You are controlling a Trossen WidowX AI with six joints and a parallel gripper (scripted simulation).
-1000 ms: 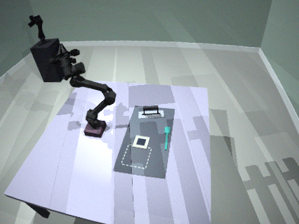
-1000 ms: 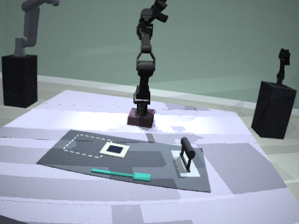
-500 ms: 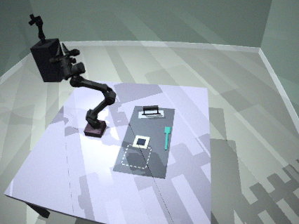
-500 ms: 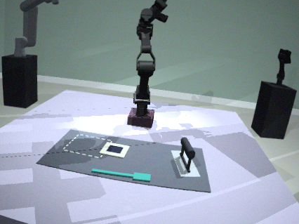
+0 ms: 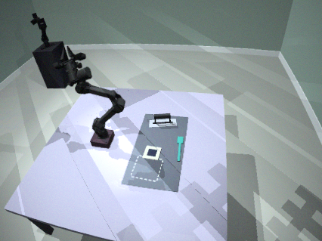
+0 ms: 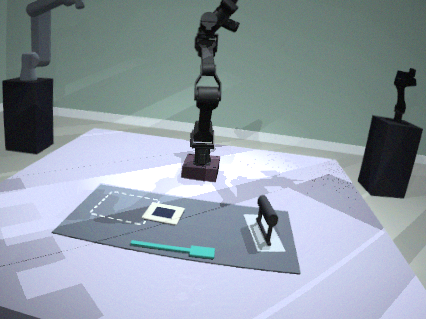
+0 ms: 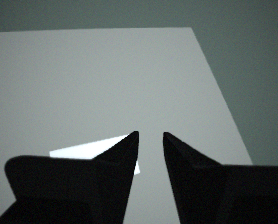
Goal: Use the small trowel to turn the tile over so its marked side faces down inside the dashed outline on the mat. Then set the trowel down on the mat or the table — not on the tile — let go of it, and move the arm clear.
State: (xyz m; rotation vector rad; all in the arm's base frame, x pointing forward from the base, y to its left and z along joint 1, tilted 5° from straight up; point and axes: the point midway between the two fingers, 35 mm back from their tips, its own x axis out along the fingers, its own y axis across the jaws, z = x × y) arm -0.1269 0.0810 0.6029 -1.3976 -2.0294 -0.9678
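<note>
The trowel is 520 mm ahead of my gripper tip, 140 mm to the left of it and 650 mm below it. From my gripper tip the other things lie so: tile (460 mm ahead, 150 mm to the right, 690 mm below); then dark mat (500 mm ahead, 90 mm to the right, 710 mm below); then teal flat tool (640 mm ahead, 80 mm to the right, 690 mm below).
</note>
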